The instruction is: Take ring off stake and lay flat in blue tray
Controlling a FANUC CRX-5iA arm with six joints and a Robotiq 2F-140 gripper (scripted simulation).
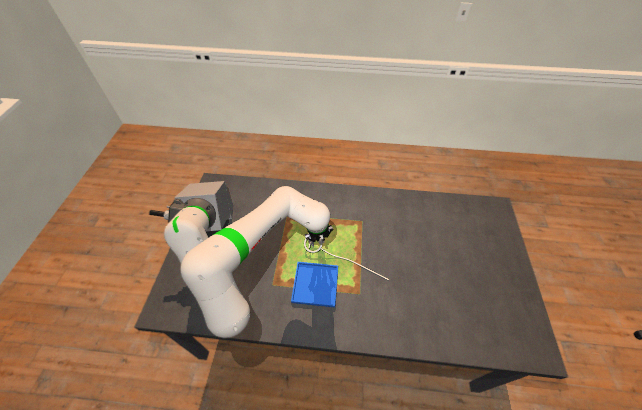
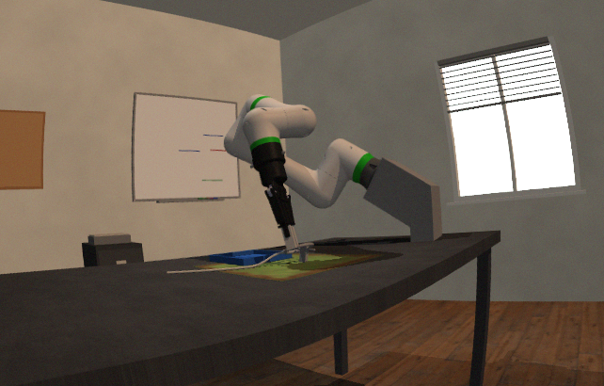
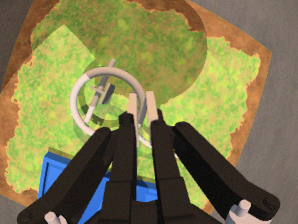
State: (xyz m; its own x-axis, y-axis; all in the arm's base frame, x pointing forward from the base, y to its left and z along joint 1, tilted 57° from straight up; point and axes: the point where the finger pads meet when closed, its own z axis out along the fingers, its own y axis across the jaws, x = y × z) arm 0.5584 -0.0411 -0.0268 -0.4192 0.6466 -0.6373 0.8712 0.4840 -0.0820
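The blue tray is 10 mm behind my hand, 200 mm to the right of it and 70 mm below it. Also, from my hand: ring (40 mm behind, 30 mm below); grey stake (40 mm behind, 10 mm to the left, 50 mm below).
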